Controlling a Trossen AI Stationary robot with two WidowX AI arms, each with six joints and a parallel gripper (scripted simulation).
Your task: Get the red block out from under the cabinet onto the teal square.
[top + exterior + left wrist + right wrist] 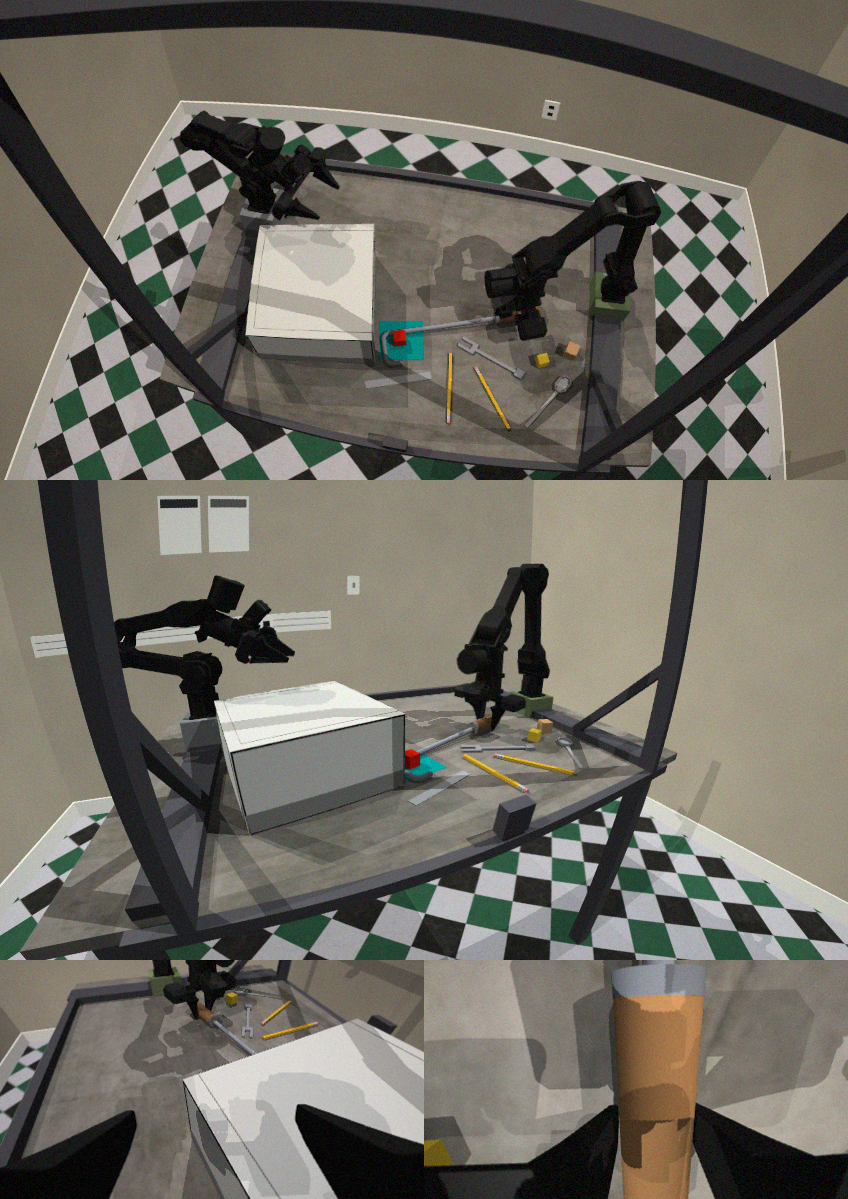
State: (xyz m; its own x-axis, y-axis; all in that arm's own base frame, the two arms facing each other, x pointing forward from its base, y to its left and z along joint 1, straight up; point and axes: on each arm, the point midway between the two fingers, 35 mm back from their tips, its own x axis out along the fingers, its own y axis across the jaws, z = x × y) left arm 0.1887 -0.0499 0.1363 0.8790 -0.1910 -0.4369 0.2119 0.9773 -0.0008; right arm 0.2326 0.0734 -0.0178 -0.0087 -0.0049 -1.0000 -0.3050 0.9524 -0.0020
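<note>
Now: right hand 12 cm past the forked wrench, 4 cm to the right of it and 3 cm above it. Also, from my right hand: tan cube: 14 cm to the right, 7 cm behind, 2 cm below; then yellow cube: 11 cm behind, 8 cm to the right, 2 cm below; then spoon: 18 cm behind, 13 cm to the right, 3 cm below.
</note>
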